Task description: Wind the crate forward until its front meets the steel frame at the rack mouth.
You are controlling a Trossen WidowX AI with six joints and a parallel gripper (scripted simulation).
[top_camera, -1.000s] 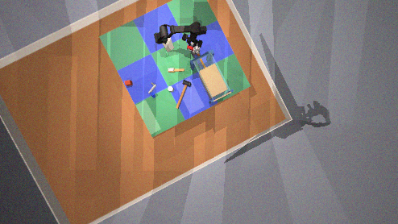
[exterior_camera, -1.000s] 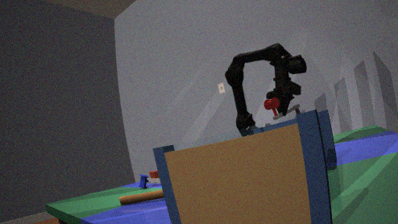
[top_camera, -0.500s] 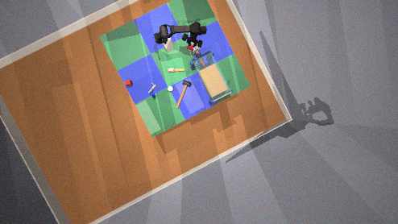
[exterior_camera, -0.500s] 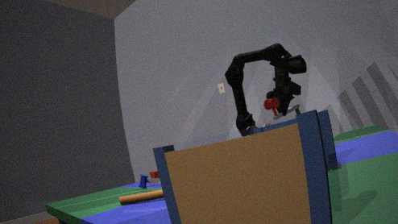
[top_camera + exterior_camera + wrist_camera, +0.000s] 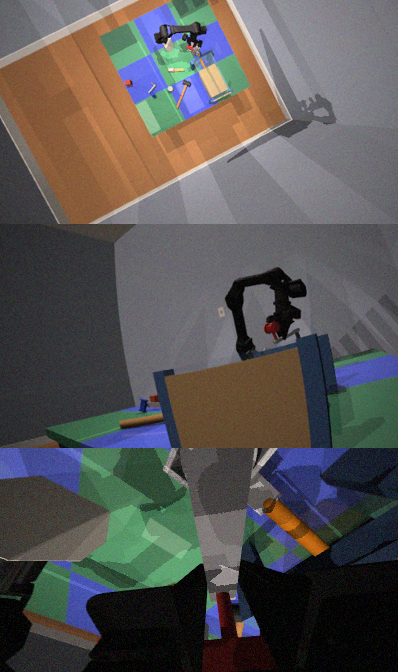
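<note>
Now: gripper tip 30 mm short of the red grip, 20 mm to the left of it and 40 mm below it. From my gripper tip the other things lie so: blue-framed guard cubby (360 mm ahead, 30 mm to the left, 110 mm below); then winch (60 mm behind, 50 mm to the left, 150 mm below); then blue piece (150 mm ahead, 620 mm to the right, 150 mm below).
</note>
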